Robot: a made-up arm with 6 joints. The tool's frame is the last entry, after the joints. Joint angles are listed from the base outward.
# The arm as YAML. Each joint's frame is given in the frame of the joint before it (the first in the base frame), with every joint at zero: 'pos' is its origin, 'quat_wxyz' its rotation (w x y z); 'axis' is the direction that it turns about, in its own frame. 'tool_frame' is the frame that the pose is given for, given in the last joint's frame.
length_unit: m
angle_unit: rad
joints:
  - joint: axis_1
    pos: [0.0, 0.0, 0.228]
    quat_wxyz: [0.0, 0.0, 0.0, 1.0]
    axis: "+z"
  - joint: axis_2
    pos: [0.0, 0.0, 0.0]
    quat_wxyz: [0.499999, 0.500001, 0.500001, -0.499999]
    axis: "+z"
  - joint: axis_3
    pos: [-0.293, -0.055, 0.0]
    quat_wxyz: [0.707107, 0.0, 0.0, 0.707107]
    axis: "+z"
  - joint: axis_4
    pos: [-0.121, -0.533, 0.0]
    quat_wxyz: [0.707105, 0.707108, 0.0, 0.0]
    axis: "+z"
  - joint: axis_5
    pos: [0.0, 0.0, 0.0]
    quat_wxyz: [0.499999, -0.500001, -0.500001, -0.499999]
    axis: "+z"
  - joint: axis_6
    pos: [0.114, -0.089, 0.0]
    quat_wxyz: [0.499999, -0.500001, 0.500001, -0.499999]
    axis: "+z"
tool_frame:
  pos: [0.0, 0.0, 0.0]
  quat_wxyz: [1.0, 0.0, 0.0, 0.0]
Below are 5 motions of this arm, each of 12 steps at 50 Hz.
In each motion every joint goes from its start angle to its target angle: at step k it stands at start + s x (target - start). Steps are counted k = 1, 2, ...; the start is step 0. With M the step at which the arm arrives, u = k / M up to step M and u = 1 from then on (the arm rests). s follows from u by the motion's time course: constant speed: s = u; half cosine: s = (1 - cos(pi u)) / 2; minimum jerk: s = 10 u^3 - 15 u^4 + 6 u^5.
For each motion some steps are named. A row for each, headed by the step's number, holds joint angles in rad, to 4 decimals.
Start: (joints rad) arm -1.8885 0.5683 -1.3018 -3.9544 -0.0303 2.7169
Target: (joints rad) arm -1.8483 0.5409 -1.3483 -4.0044 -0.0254 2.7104
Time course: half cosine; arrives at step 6
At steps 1, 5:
1: -1.8858 0.5665 -1.3049 -3.9577 -0.0300 2.7165
5: -1.8510 0.5427 -1.3452 -4.0011 -0.0257 2.7108

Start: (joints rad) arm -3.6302 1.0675 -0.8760 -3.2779 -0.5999 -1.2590
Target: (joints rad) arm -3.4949 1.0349 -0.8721 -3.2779 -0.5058 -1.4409
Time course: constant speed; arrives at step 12
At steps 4, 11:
4: -3.5851 1.0566 -0.8747 -3.2779 -0.5685 -1.3196
11: -3.5062 1.0376 -0.8724 -3.2779 -0.5136 -1.4257

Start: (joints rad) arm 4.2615 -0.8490 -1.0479 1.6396 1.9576 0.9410
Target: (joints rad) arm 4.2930 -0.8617 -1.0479 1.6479 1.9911 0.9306
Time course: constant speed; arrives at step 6
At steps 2, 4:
2: 4.2720 -0.8532 -1.0479 1.6424 1.9688 0.9375
4: 4.2825 -0.8575 -1.0479 1.6451 1.9799 0.9341

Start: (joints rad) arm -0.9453 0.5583 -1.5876 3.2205 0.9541 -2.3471
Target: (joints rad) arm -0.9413 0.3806 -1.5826 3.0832 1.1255 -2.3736
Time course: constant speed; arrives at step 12
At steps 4, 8, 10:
4: -0.9440 0.4991 -1.5859 3.1747 1.0112 -2.3559
8: -0.9426 0.4398 -1.5843 3.1290 1.0684 -2.3648
10: -0.9420 0.4102 -1.5834 3.1061 1.0969 -2.3692

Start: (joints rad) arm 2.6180 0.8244 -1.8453 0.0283 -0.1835 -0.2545
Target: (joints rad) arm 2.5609 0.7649 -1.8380 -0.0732 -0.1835 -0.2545
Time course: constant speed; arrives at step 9
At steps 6, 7, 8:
6: 2.5799 0.7847 -1.8404 -0.0394 -0.1835 -0.2545
7: 2.5736 0.7781 -1.8396 -0.0506 -0.1835 -0.2545
8: 2.5672 0.7715 -1.8388 -0.0619 -0.1835 -0.2545

